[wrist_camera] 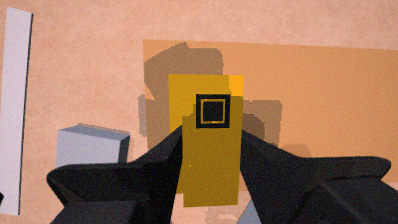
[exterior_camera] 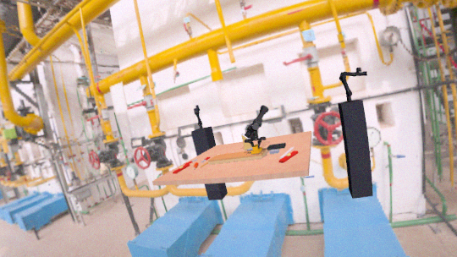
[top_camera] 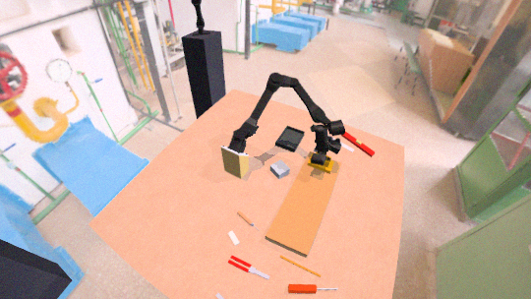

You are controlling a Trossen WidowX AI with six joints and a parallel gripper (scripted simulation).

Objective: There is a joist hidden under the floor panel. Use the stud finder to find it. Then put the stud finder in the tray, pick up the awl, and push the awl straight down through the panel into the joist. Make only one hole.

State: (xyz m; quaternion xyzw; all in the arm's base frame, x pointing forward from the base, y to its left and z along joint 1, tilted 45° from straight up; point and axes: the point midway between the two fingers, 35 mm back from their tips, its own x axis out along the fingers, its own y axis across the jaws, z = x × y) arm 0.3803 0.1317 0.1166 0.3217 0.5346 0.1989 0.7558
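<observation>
Right now the dark tray is 220 mm behind my gripper tip, 150 mm to the left of it and 50 mm below it. Also, from my gripper tip: white strip (270 mm to the left, 60 mm below, 10 mm ahead); then yellow stud finder (20 mm above, 10 mm ahead); then awl (410 mm to the right, 190 mm behind, 60 mm below).
</observation>
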